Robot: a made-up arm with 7 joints.
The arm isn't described. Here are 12 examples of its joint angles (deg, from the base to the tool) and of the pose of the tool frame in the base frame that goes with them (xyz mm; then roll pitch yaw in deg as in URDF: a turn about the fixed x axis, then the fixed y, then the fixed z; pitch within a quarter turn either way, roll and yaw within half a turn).
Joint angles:
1: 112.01 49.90 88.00 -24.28 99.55 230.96 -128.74
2: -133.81 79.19 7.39 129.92 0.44 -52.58 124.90
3: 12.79 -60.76 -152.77 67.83 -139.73 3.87 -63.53
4: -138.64 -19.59 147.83 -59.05 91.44 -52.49 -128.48
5: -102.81 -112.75 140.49 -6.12 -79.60 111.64 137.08
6: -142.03 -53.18 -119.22 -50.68 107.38 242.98 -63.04
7: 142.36 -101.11 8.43 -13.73 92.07 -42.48 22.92
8: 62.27 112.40 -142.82 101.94 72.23 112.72 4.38
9: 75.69 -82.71 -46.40 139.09 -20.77 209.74 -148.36
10: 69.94 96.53 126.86 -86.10 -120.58 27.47 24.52
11: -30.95 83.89 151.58 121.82 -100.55 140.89 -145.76
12: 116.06 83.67 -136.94 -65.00 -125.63 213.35 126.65
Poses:
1: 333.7 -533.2 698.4 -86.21 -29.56 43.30
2: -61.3 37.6 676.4 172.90 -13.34 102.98
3: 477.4 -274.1 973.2 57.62 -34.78 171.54
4: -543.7 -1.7 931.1 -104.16 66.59 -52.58
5: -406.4 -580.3 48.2 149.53 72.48 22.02
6: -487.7 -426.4 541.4 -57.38 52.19 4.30
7: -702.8 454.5 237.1 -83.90 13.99 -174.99
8: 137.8 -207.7 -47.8 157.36 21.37 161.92
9: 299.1 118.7 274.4 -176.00 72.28 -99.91
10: 372.6 -504.3 502.5 -18.52 -2.34 -15.21
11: -309.1 150.4 29.7 144.44 2.96 12.44
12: 75.1 -360.0 671.4 94.81 -70.90 99.21
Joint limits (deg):
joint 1: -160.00..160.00
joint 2: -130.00..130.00
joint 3: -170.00..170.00
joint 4: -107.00..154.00
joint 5: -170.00..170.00
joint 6: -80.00..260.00
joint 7: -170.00..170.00
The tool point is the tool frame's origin. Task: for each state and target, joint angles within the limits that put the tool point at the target. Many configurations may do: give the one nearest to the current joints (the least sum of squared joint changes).
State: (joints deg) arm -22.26 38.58 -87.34 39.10 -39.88 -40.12 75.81
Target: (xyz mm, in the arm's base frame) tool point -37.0 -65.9 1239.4
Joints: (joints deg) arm -20.20 -1.50 -89.43 8.75 -54.12 -11.37 75.81
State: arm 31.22 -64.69 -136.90 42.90 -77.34 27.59 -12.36
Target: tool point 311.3 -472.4 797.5
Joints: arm 9.86 -59.05 -127.51 100.32 -80.88 28.64 -12.36
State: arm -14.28 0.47 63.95 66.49 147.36 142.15 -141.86
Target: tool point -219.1 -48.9 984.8
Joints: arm 31.45 5.61 96.04 18.60 164.15 165.72 -141.86
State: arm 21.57 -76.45 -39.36 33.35 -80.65 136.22 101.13
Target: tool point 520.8 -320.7 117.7
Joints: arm -12.68 -86.36 -46.96 78.79 -87.13 149.06 101.13
